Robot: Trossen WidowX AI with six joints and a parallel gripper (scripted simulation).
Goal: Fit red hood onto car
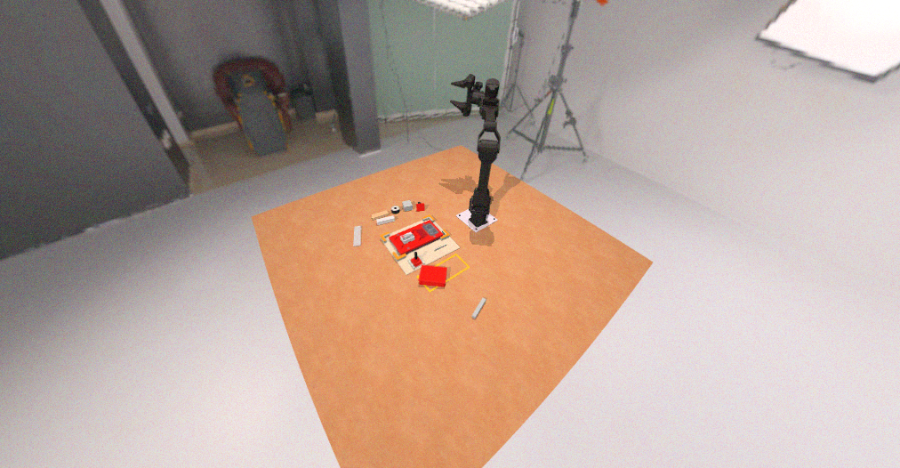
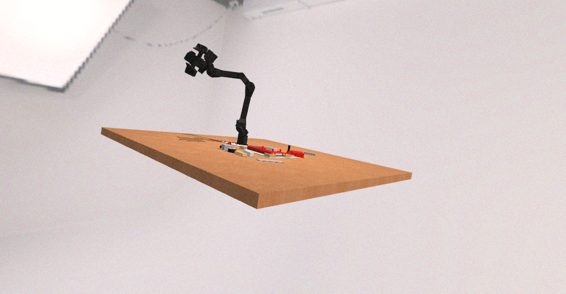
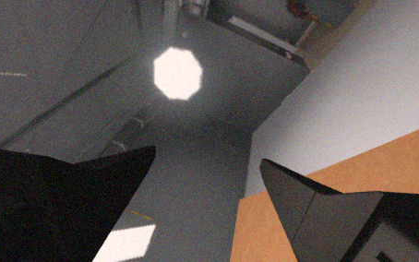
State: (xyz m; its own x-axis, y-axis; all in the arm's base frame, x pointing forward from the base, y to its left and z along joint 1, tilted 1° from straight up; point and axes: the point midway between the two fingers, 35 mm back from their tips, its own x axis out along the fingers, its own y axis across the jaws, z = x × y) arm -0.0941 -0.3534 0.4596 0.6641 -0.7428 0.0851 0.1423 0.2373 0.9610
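My gripper tip is 54 cm to the right of the red hood, 45 cm above it and 40 cm short of it. The rest, counted from my gripper tip: grey engine block (45 cm below, 40 cm ahead, 35 cm to the left); cream jig (46 cm below, 37 cm ahead, 35 cm to the left).
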